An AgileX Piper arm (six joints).
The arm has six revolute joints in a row. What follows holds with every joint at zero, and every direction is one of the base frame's.
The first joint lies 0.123 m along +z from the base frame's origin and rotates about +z.
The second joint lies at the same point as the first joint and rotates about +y.
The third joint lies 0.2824 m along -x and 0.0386 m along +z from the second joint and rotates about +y.
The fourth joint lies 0.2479 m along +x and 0.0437 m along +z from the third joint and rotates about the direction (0.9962, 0, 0.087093).
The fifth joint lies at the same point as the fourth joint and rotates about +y.
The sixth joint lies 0.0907 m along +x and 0.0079 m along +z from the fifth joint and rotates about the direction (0.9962, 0, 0.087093).
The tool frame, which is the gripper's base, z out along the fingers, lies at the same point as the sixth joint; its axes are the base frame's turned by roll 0, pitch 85.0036 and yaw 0 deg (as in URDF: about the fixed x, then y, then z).
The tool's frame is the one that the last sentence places.
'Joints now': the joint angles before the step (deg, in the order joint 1, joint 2, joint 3, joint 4, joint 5, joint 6). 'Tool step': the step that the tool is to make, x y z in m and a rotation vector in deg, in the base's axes. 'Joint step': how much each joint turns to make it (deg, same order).
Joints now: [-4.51 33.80 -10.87 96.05 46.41 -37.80]
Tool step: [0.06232 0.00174 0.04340 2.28 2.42 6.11]
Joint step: [-0.01 19.23 -15.43 0.31 6.55 -0.66]
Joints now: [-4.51 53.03 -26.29 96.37 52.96 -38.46]
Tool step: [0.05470 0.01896 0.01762 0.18 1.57 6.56]
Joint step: [6.10 14.22 -12.40 0.09 0.51 -0.23]
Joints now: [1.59 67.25 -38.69 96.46 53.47 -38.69]
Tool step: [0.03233 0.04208 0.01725 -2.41 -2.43 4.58]
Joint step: [10.50 7.98 -10.56 -0.01 -6.50 -0.36]
